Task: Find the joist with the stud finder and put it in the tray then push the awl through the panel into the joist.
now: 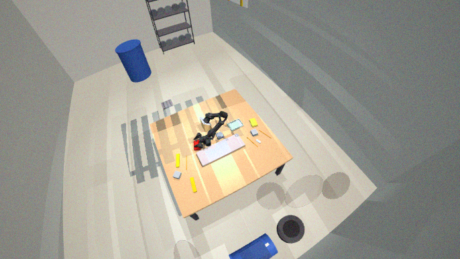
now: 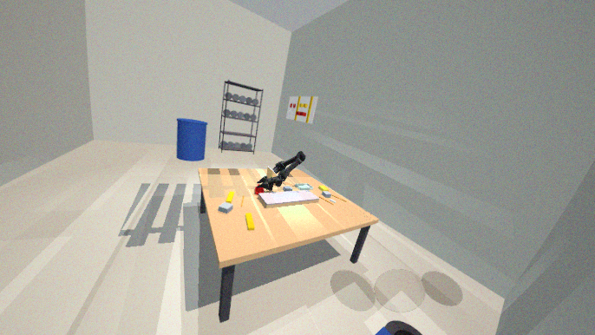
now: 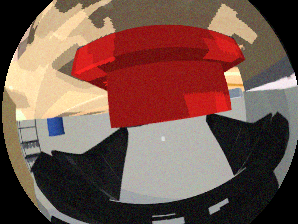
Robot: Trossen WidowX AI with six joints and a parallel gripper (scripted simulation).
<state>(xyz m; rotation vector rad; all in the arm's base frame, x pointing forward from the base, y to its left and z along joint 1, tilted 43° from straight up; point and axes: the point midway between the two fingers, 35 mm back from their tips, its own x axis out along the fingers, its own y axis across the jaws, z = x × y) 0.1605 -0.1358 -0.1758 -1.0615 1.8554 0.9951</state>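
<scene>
My gripper tip is 3 cm to the right of the red stud finder and 2 cm above it. Round my gripper tip: yellow block (75 cm to the left, 13 cm ahead, 5 cm below); then awl (14 cm to the left, 6 cm below, 5 cm ahead); then light blue tray (55 cm to the left, 5 cm below, 3 cm ahead).
</scene>
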